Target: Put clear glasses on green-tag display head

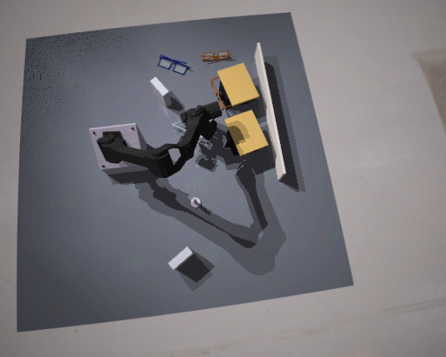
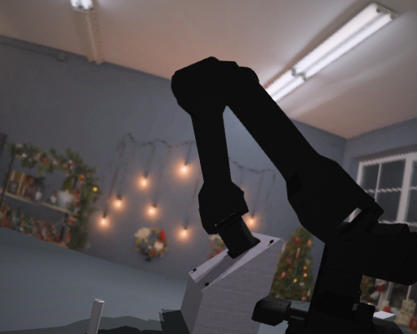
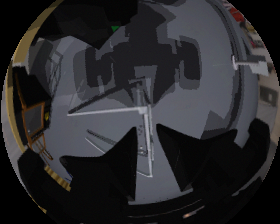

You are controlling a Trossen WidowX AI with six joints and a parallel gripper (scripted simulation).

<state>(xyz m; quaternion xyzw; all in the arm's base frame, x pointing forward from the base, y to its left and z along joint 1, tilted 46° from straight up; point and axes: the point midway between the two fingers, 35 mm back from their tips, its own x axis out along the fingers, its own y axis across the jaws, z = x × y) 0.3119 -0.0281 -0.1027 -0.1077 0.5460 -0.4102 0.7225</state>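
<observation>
Right now my gripper tip is 280 mm to the left of the white peg, 20 mm past it and 10 mm above it. The rest, counted from my gripper tip: long white wall 320 mm ahead, 90 mm to the left, 20 mm above.
</observation>
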